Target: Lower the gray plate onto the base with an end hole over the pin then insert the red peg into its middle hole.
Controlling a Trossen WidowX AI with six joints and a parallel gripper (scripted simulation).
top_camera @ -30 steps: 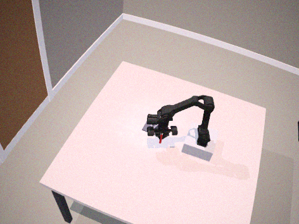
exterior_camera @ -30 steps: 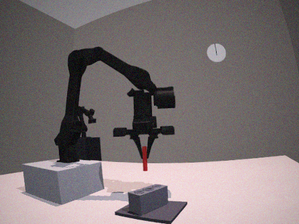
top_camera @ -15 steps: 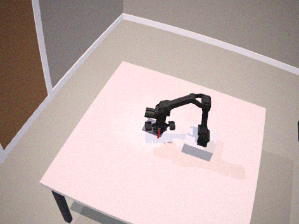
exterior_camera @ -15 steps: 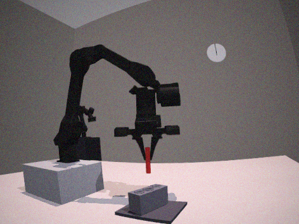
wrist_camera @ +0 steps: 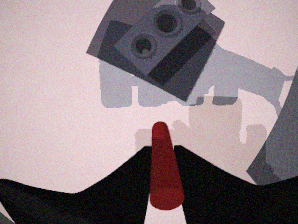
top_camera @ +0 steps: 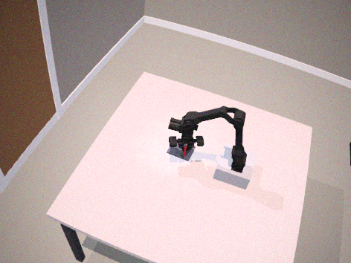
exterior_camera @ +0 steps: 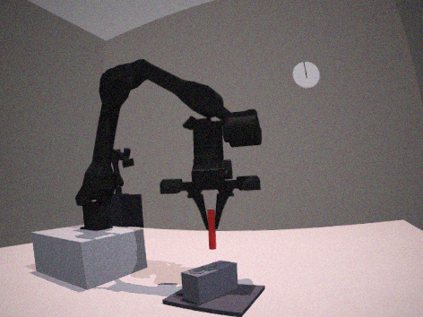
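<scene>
Right now my gripper tip is 30 mm short of the gray plate, 90 mm to the left of it and 70 mm above it. Round my gripper tip: dark flat base (40 mm ahead, 70 mm to the right, 100 mm below); red peg (right at my gripper tip).
</scene>
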